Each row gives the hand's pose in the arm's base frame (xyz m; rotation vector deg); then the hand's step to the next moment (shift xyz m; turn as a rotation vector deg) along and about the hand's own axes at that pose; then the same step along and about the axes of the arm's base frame.
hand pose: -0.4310 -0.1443 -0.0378 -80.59 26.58 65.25
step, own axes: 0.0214 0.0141 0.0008 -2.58 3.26 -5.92
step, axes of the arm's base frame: -0.0025 0.0050 -0.0250 -1.71 -7.00 -0.67
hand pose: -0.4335 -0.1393 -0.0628 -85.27 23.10 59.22
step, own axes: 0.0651 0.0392 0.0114 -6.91 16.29 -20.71
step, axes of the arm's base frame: 0.0015 0.0221 -0.0736 -8.55 -24.89 -7.01
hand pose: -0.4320 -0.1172 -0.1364 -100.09 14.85 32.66
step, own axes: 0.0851 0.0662 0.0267 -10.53 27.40 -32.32
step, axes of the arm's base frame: 0.0357 0.0194 -0.1034 -14.05 -39.32 -12.76
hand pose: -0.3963 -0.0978 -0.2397 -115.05 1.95 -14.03
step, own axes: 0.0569 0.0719 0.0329 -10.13 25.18 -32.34
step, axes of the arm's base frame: 0.0680 -0.0097 -0.0691 -13.85 -38.42 -10.69
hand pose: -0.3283 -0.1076 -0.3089 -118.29 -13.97 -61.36
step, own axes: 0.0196 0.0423 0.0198 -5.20 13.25 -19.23
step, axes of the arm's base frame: 0.0449 -0.0178 -0.0153 -8.56 -21.83 -4.78
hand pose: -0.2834 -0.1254 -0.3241 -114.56 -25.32 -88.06
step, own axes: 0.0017 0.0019 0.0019 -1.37 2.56 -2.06
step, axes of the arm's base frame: 0.0030 -0.0004 0.0008 -0.49 -3.16 -1.56
